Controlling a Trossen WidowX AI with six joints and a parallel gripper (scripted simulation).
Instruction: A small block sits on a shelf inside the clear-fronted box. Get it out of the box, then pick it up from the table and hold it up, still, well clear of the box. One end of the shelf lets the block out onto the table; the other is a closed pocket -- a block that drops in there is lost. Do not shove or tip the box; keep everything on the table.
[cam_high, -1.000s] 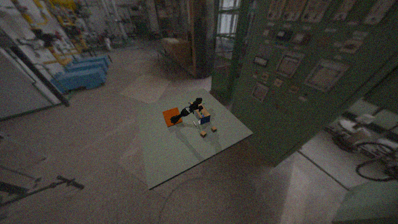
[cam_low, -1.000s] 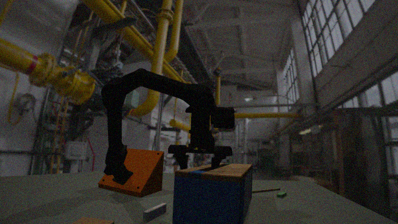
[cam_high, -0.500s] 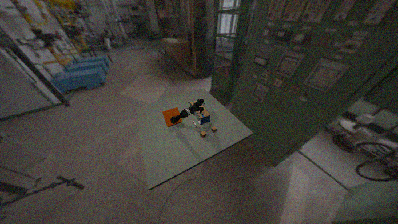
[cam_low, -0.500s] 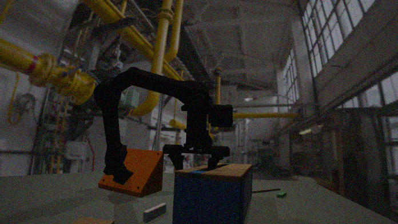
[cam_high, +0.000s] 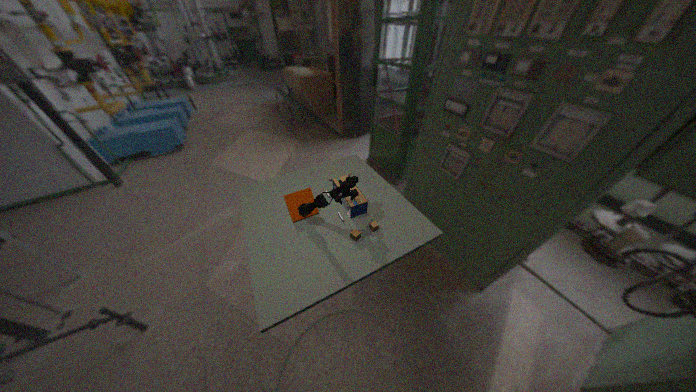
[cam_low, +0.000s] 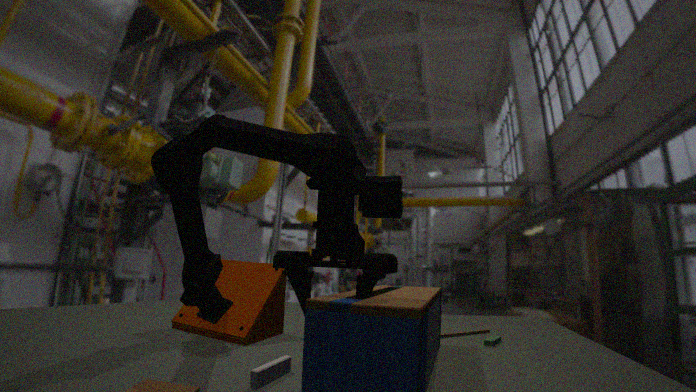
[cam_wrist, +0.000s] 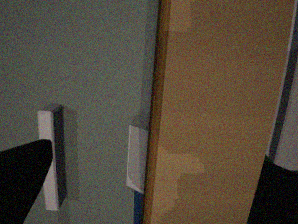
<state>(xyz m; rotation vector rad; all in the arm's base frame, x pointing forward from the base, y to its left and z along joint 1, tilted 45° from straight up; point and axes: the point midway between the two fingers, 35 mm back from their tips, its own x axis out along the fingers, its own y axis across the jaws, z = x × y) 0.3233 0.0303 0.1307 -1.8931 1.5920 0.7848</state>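
Now: the green block 60 mm ahead of my gripper tip and 20 mm to the right of it. Also, from my gripper tip: thin brown strip (160 mm ahead, 430 mm to the left, 90 mm below); then box (20 mm ahead, 110 mm to the left, 30 mm below).
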